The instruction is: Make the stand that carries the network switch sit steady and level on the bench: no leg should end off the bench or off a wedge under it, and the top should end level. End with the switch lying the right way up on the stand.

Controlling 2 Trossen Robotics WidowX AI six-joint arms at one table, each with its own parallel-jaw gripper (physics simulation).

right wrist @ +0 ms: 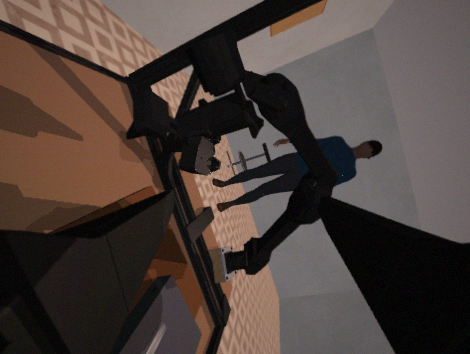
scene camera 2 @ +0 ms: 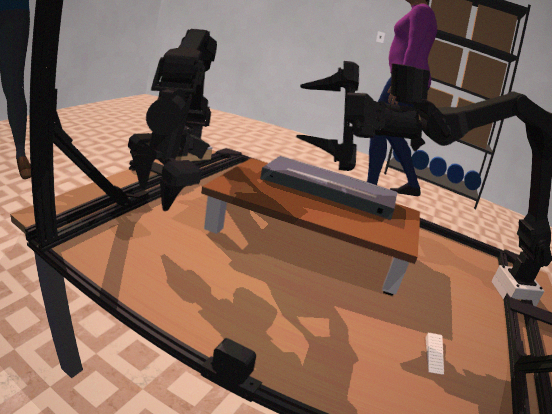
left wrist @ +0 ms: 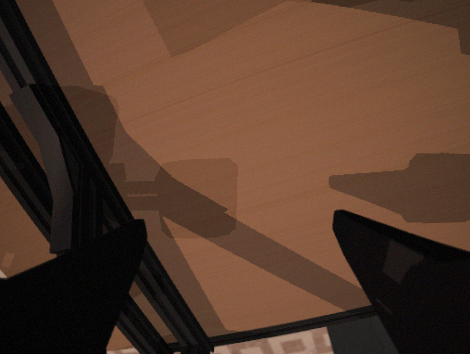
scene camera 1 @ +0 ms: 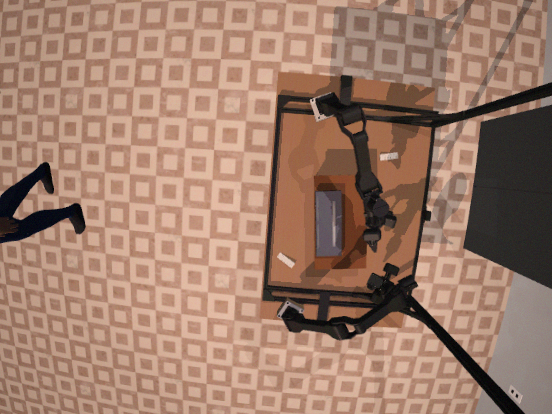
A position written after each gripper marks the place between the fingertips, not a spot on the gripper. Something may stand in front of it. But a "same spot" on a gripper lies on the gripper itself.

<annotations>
right gripper: right wrist; scene camera 2 298,110; scene camera 1; not seen in the left wrist view (out of frame)
wooden stand: right wrist; scene camera 2 399,237; scene camera 1; not seen in the left wrist view (out of frame)
same spot on wooden stand: (right wrist: 169,259) = (scene camera 1: 340,261)
same spot on right gripper: (right wrist: 79,283) = (scene camera 1: 379,227)
</annotations>
